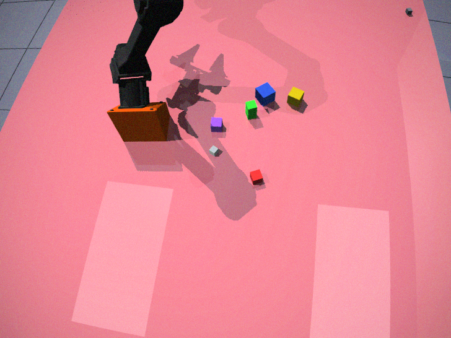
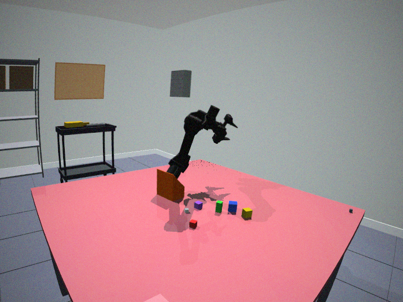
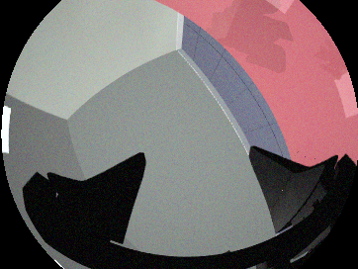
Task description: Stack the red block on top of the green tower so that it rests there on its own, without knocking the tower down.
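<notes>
My gripper tip is now 24 cm short of the red block, 61 cm to the left of it and 28 cm above it. Also, from my gripper tip: yellow cube (35 cm ahead, 38 cm to the right, 27 cm below); then blue cube (27 cm ahead, 37 cm to the right, 27 cm below); then purple cube (14 cm ahead, 47 cm to the right, 28 cm below).
</notes>
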